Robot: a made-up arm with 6 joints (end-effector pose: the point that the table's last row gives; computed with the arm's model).
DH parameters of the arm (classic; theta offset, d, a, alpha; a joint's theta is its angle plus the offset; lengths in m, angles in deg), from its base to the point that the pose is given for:
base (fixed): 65.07 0 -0.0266 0
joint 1: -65.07 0.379 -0.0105 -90
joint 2: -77.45 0 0.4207 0
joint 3: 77.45 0.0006 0.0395 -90
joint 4: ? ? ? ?
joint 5: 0 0.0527 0.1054 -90
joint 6: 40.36 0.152 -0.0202 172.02
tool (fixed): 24.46 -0.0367 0 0
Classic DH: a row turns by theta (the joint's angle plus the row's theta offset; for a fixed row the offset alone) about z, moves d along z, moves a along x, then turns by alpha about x.
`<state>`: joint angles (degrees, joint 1 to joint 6).
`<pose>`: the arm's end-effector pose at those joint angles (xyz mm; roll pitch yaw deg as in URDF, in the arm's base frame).
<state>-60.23 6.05 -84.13 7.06 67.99 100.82</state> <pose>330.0 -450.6 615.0 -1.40 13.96 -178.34</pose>
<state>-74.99 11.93 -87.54 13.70 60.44 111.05</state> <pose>229.1 -579.3 611.0 -3.60 22.72 153.50</pose>
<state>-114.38 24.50 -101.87 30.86 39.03 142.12</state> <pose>-261.5 -712.1 664.8 -29.92 44.51 59.98</pose>
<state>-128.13 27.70 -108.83 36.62 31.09 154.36</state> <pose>-453.2 -638.1 710.0 -51.16 45.95 17.95</pose>
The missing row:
joint 4: 0 0.2606 0.0081 90
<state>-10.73 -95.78 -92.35 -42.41 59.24 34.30</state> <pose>-412.8 33.7 875.0 122.90 -27.91 -165.12</pose>
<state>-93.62 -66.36 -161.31 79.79 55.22 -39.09</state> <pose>139.7 688.3 871.0 -126.64 -10.62 110.42</pose>
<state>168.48 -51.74 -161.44 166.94 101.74 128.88</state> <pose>651.6 -145.2 856.3 30.31 33.39 -151.84</pose>
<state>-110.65 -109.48 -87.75 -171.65 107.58 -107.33</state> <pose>193.7 691.4 546.2 -62.63 0.41 165.31</pose>
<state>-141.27 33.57 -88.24 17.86 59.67 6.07</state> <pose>-434.0 -485.2 383.8 4.12 14.39 -171.43</pose>
